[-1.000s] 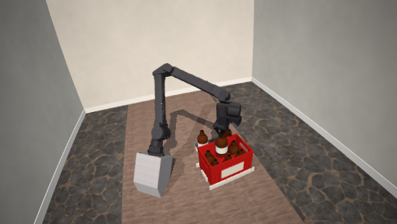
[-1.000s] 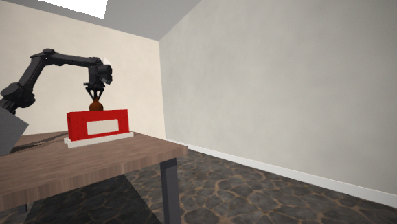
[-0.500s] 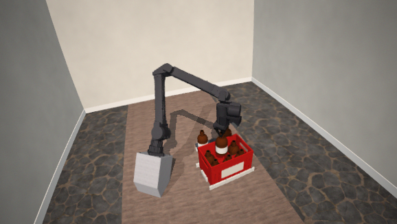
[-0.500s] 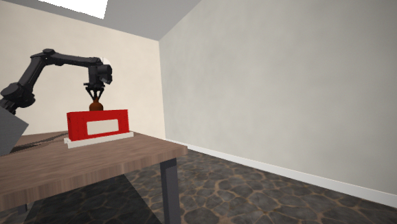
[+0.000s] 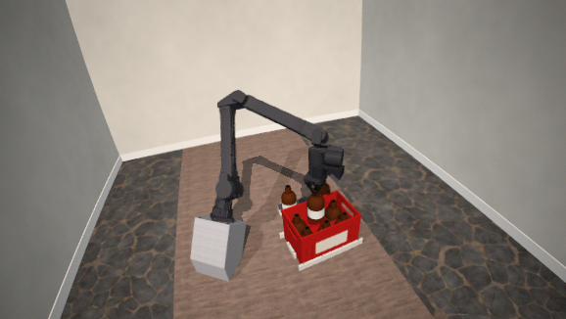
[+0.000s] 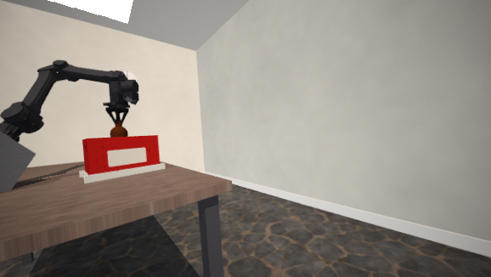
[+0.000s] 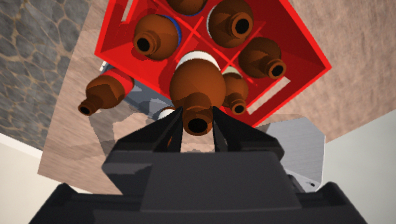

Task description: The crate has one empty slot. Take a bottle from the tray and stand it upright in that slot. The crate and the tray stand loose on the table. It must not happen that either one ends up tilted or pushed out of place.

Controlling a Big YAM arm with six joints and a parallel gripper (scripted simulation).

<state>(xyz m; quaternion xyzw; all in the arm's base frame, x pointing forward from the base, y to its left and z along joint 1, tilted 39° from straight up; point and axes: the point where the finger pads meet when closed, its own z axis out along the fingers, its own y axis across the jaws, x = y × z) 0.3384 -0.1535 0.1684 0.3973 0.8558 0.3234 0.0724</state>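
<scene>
The red crate lies 1 cm ahead of my hand, 4 cm to the right of it and 17 cm below it. Round my hand: grey tray (2 cm ahead, 19 cm to the left, 24 cm below).
</scene>
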